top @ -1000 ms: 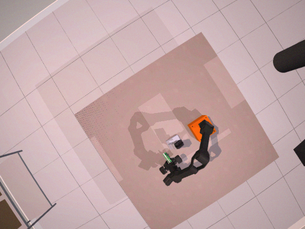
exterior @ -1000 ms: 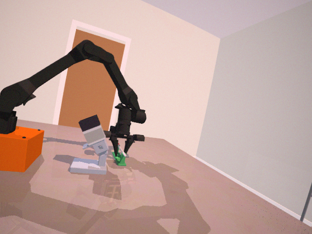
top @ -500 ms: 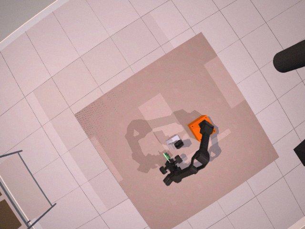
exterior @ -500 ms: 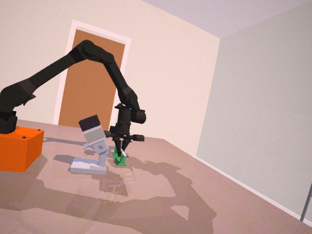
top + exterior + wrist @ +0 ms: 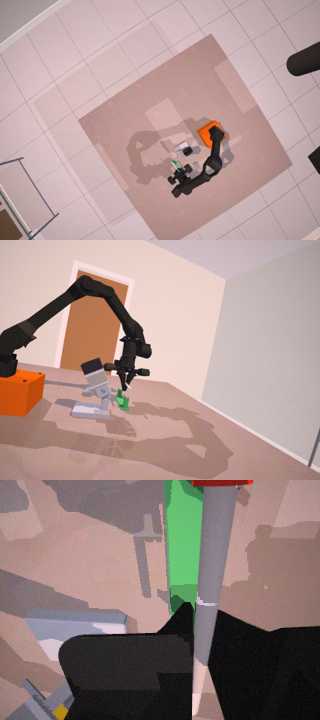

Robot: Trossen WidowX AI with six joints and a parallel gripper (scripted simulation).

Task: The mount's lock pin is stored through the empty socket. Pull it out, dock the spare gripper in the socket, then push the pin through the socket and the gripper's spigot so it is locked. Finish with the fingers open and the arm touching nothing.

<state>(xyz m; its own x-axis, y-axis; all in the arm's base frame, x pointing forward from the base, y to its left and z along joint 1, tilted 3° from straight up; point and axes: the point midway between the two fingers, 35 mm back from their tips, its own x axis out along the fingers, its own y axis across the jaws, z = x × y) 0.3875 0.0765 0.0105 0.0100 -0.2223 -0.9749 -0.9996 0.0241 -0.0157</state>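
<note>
Now: gripper tip 30 mm above the green cradle and 10 mm to the right of it. Also, from my gripper tip: spare gripper: 120 mm behind, 90 mm to the right, 70 mm above; then grey mount: 110 mm behind, 80 mm to the right.
</note>
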